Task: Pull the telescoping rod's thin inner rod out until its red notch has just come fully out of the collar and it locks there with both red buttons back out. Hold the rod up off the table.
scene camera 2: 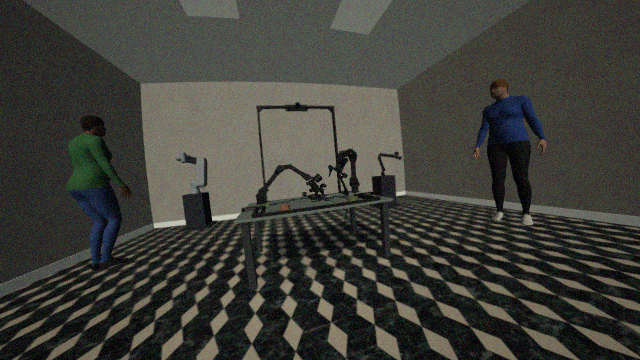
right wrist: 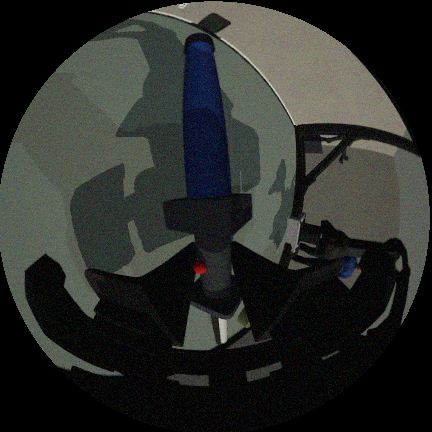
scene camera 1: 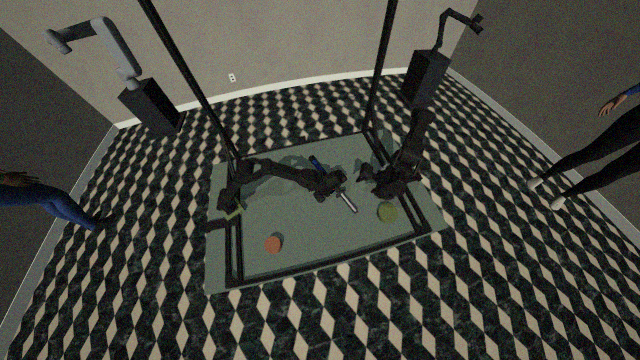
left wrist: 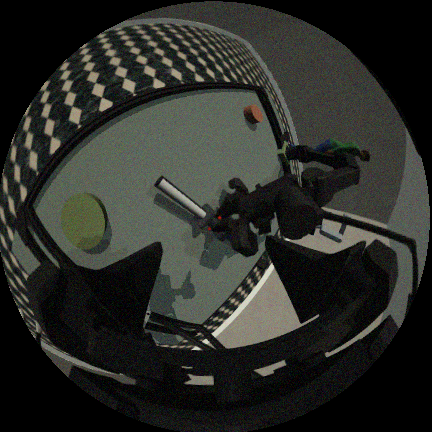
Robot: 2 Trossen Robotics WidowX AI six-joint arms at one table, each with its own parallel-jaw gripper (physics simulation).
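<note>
The telescoping rod has a blue handle (scene camera 1: 316, 164) (right wrist: 206, 120), a dark grey collar (right wrist: 207, 212) and a silver rod (scene camera 1: 349, 201) (left wrist: 181, 197) (right wrist: 223, 331). It lies low over the table; whether it touches is unclear. My right gripper (scene camera 1: 336, 190) (left wrist: 212, 224) (right wrist: 212, 246) is shut on the grey collar section between its two flanges. One red button (right wrist: 200, 268) shows beside the fingers in the right wrist view; two red dots show in the left wrist view. No red notch shows. My left gripper (scene camera 1: 371, 183) (left wrist: 213, 244) is open and empty, above the table right of the rod.
A green disc (scene camera 1: 387, 212) (left wrist: 82, 221) lies on the table (scene camera 1: 310, 250) near its right side. An orange cylinder (scene camera 1: 273, 244) (scene camera 2: 285, 206) (left wrist: 252, 114) stands near the front left. Dark frame bars run along the table edges, with tall posts at the back.
</note>
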